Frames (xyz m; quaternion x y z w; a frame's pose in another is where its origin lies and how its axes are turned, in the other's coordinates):
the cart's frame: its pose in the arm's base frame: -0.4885 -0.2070 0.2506 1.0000 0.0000 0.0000 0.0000
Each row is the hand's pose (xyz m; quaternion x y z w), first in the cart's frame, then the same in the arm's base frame.
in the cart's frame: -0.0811 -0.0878 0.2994 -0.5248 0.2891 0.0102 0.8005
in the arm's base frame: -0.5696 -0.1192 -0.0488 0.8005 -0.0102 0.2891 0.5248
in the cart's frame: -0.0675 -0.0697 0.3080 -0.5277 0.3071 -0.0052 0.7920
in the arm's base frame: -0.5560 -0.1373 -0.0574 0.7920 0.0052 0.3071 0.5277
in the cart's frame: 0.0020 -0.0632 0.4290 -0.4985 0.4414 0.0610 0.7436
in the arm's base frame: -0.4865 -0.1438 -0.1784 0.7436 -0.0610 0.4414 0.4985
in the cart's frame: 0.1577 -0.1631 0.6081 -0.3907 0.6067 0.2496 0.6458
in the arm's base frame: -0.3308 -0.0439 -0.3575 0.6458 -0.2496 0.6067 0.3907
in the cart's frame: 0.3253 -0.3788 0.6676 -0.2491 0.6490 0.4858 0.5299
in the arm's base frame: -0.1632 0.1718 -0.4170 0.5299 -0.4858 0.6490 0.2491
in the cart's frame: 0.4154 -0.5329 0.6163 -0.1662 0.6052 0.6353 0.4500
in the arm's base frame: -0.0731 0.3259 -0.3657 0.4500 -0.6353 0.6052 0.1662
